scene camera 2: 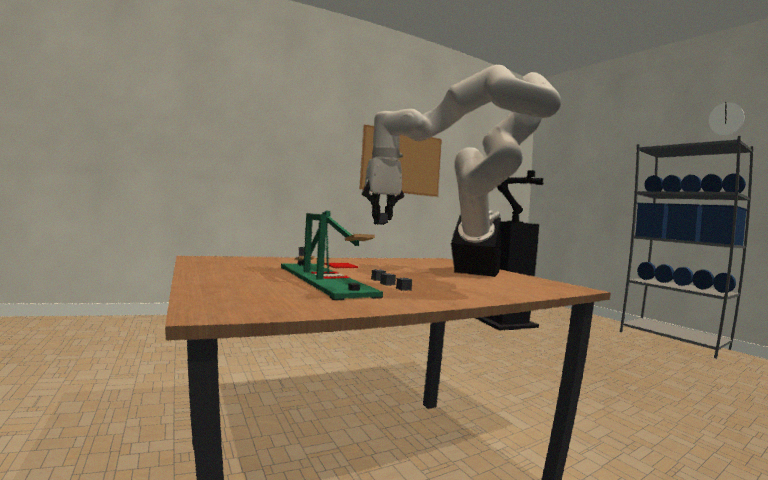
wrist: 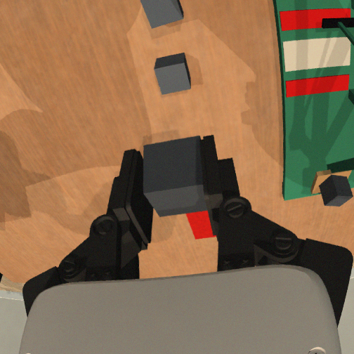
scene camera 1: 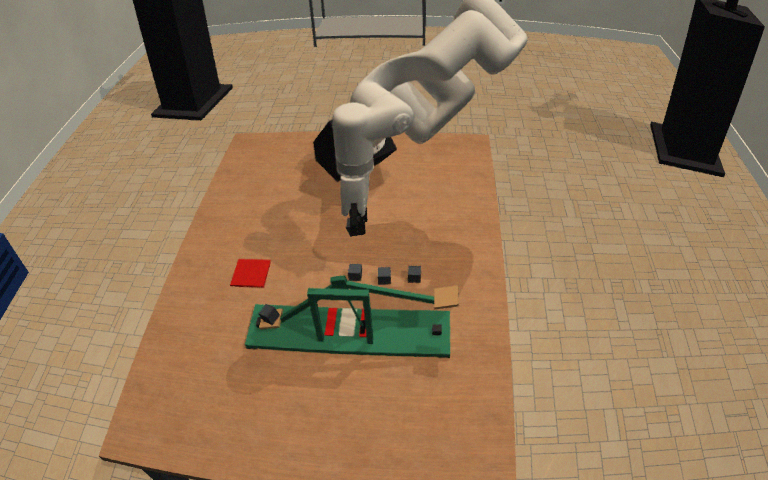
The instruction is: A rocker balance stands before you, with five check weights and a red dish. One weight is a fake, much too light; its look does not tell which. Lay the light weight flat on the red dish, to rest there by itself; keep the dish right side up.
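Places are measured from the arm's base along level axes (x ahead, y left, z up), in millimetres.
Pixels of known places: gripper, fingertip midpoint: (scene camera 2: 382,219) (scene camera 1: 359,227); arm's base, link origin: (scene camera 2: 476,230).
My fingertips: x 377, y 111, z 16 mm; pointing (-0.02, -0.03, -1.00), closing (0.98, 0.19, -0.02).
Ahead of a thing's pixels: the offset from my fingertips to its top centre. "spot": to the spot under its first point.
My gripper (scene camera 1: 356,227) (scene camera 2: 382,218) (wrist: 174,163) is shut on a dark grey weight (wrist: 172,167), held high above the table behind the balance. Three dark weights @[dx -7, dy -25, dz -150 mm] (scene camera 1: 355,271) @[dx -14, dy +47, dz -150 mm] (scene camera 1: 384,275) @[dx -36, dy +117, dz -150 mm] (scene camera 1: 414,273) stand in a row on the table, also seen in scene camera 2 (scene camera 2: 378,274) (scene camera 2: 387,279) (scene camera 2: 403,284). A fifth weight @[dx +200, dy -159, dz -99 mm] (scene camera 1: 269,314) (wrist: 336,190) sits tilted on the balance's lowered left pan @[dx +198, dy -158, dz -128 mm] (scene camera 1: 274,323). The right pan @[dx +117, dy +221, dz -31 mm] (scene camera 1: 446,297) (scene camera 2: 360,237) is raised and empty. The red dish @[dx +53, dy -290, dz -172 mm] (scene camera 1: 250,273) (scene camera 2: 343,265) (wrist: 201,225) lies flat on the table, left of the row; the gripper partly hides it in the wrist view.
The green balance base (scene camera 1: 404,333) (scene camera 2: 362,293) (wrist: 305,150) lies in front of the row, with its upright frame @[spot: dx +195, dy +19, dz +5 mm] (scene camera 1: 338,293) and sloping beam @[spot: dx +143, dy +110, dz -22 mm] (scene camera 1: 390,291) standing above it. A small dark block @[spot: dx +124, dy +206, dz -148 mm] (scene camera 1: 436,329) (scene camera 2: 353,286) is on the base's right end.
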